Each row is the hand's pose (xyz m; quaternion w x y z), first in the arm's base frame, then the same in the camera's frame.
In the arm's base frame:
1: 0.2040 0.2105 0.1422 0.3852 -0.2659 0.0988 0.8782
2: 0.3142 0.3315 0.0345 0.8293 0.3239 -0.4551 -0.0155
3: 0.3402 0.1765 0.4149 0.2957 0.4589 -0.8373 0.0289
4: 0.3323 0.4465 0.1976 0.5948 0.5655 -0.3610 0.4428
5: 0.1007 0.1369 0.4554 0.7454 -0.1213 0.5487 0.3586
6: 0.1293 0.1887 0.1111 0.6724 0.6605 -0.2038 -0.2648
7: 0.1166 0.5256 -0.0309 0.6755 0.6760 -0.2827 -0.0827
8: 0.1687 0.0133 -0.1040 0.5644 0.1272 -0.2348 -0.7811
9: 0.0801 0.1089 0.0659 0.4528 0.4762 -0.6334 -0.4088
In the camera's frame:
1: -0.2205 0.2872 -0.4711 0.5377 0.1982 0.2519 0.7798
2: -0.1781 0.3861 -0.6348 0.8818 0.2180 -0.1231 -0.3996
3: 0.0207 0.1106 -0.4025 0.5847 0.2147 -0.7185 -0.3095
4: 0.0033 0.4205 -0.5569 0.7395 0.6284 -0.2384 -0.0387
5: -0.0922 0.1543 -0.1882 0.5125 0.2455 0.7956 0.2101
6: -0.2910 0.3080 -0.4309 0.5497 0.4560 -0.0409 -0.6988
7: -0.2243 0.6506 -0.5404 0.6318 0.5266 -0.1255 -0.5547
8: -0.5104 0.2181 -0.5804 0.3762 -0.2406 0.0629 -0.8926
9: -0.3880 0.2744 -0.4139 0.5192 0.1080 -0.4471 -0.7203

